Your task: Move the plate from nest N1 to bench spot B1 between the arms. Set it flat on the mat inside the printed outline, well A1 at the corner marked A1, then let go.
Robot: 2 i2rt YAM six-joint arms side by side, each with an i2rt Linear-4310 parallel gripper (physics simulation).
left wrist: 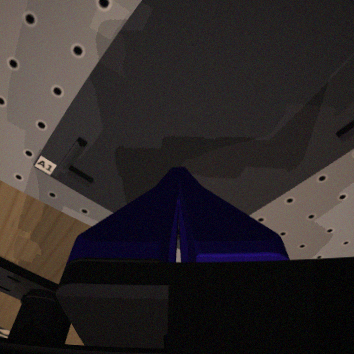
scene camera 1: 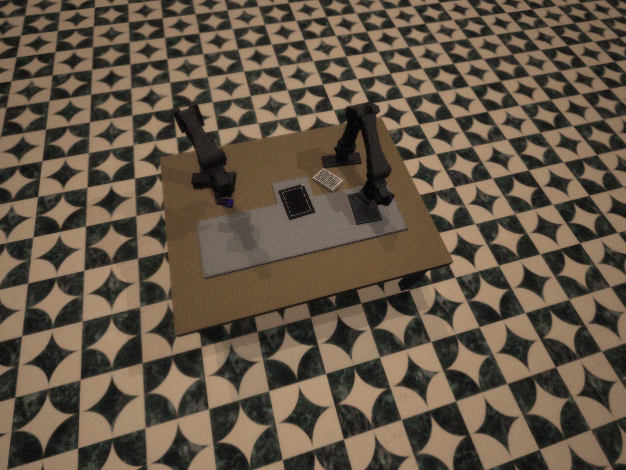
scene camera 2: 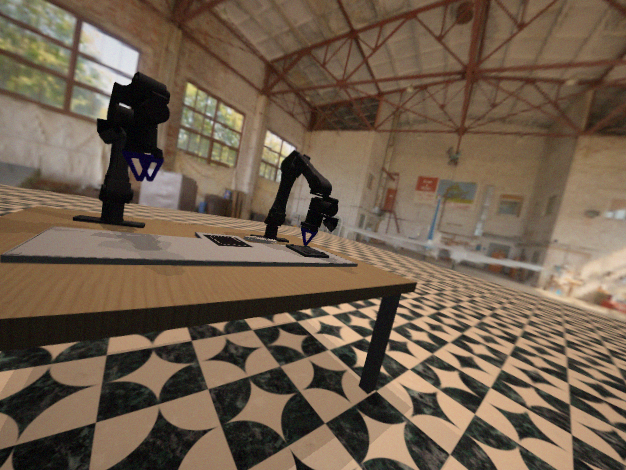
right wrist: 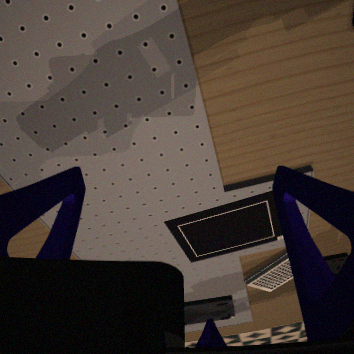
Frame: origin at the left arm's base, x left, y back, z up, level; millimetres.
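Where they show: left gripper, fingertip midpoint: [left wrist: 177, 177] [scene camera 1: 364, 201] [scene camera 2: 305, 245] [right wrist: 209, 318]; right gripper, fingertip midpoint: [scene camera 1: 231, 197] [scene camera 2: 145, 181] [right wrist: 178, 176]; left arm's base, origin of the base link: [left wrist: 53, 294] [scene camera 1: 341, 160]; right arm's base, origin of the base link: [scene camera 2: 111, 223].
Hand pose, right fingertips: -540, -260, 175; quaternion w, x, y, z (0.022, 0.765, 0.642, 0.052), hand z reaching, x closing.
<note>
Each offset is from my right fingertips to the centre of the thing, as dx, dy, dz. "*": to the spot under its first point. Level surfaces: height alone.
The white plate {+443, +142, -161} [scene camera 1: 327, 179] [scene camera 2: 265, 239] [right wrist: 272, 273], with a grid of wells, lies on the bare wood, off the dark grey nest {+584, -41, -153} [scene camera 1: 361, 211] [scene camera 2: 314, 253] [left wrist: 215, 85] [right wrist: 207, 311]. The nest has corner brackets and an A1 label {* +635, +37, -150} [left wrist: 45, 165]. The black mat {dz -160} [scene camera 1: 296, 201] [scene camera 2: 227, 240] [right wrist: 225, 230] with its white outline bears no plate. My left gripper [scene camera 2: 306, 244] [left wrist: 177, 177] is shut and empty, low over the nest; arm parts hide its fingers in scene camera 1. My right gripper [scene camera 2: 145, 179] [right wrist: 178, 176] is open and empty, high at the picture's left, away from the plate.
A grey perforated board {dz -162} [scene camera 1: 273, 242] [scene camera 2: 166, 252] [right wrist: 135, 175] lies along the wooden table {dz -175} [scene camera 1: 303, 275] [scene camera 2: 202, 288]. The left arm's base [scene camera 1: 341, 160] stands just behind the plate. The right arm [scene camera 1: 207, 146] stands at the table's back left in scene camera 1.
</note>
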